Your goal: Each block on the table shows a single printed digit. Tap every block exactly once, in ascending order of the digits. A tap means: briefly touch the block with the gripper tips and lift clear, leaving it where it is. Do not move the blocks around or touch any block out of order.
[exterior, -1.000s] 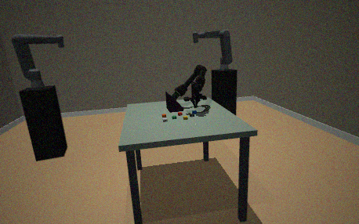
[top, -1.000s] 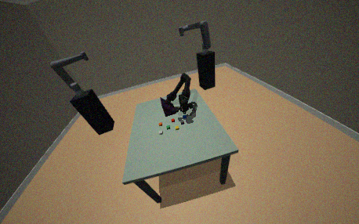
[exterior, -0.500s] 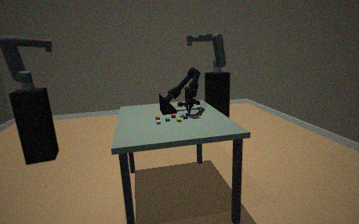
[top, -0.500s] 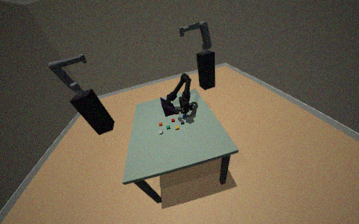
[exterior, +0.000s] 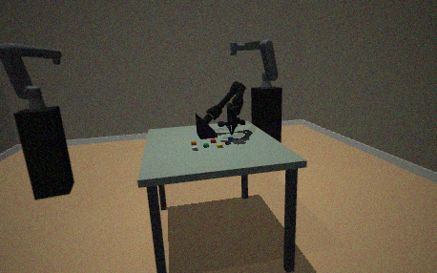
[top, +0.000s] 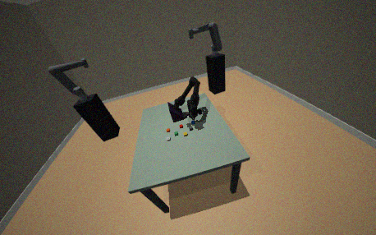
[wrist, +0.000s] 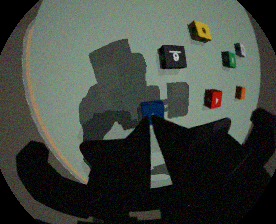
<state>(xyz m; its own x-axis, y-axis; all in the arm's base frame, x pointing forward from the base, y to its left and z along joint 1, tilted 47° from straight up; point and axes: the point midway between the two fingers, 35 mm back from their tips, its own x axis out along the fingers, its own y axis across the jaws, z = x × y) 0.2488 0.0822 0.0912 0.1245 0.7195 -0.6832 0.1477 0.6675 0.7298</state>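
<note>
Now: gripper tip 30 mm above the blue block, 10 mm to the left of it and 10 mm past it. The rest, counted from my gripper tip: yellow block: 130 mm to the right, 110 mm ahead, 30 mm below; dark block: 70 mm ahead, 60 mm to the right, 30 mm below; red block: 140 mm to the right, 30 mm below, 20 mm behind.
</note>
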